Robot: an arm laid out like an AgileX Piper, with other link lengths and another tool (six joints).
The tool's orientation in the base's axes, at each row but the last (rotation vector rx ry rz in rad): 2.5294, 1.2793, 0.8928; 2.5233, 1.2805, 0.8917; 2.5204, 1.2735, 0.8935; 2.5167, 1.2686, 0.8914; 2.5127, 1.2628, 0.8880; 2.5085, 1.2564, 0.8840; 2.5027, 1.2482, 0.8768; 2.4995, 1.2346, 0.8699
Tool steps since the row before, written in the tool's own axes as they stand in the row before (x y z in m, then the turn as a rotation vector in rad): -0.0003, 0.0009, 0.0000, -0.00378, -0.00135, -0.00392; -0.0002, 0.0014, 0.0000, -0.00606, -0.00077, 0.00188; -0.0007, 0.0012, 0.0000, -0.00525, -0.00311, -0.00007; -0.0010, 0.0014, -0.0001, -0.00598, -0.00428, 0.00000; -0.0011, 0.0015, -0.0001, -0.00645, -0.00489, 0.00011; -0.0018, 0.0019, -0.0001, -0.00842, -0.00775, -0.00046; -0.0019, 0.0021, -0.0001, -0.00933, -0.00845, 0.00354; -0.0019, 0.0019, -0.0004, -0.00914, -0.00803, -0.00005
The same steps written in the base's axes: 0.0005, -0.0008, 0.0002, -0.00490, -0.00255, 0.00098; 0.0009, -0.0010, 0.0005, -0.00216, -0.00405, -0.00445; 0.0005, -0.0013, 0.0002, -0.00451, -0.00218, -0.00349; 0.0004, -0.0017, 0.0002, -0.00558, -0.00202, -0.00434; 0.0004, -0.0018, 0.0002, -0.00614, -0.00200, -0.00489; 0.0004, -0.0026, 0.0001, -0.00927, -0.00182, -0.00647; 0.0004, -0.0028, 0.0002, -0.00778, -0.00180, -0.01036; 0.0001, -0.0027, 0.0004, -0.00956, -0.00214, -0.00722
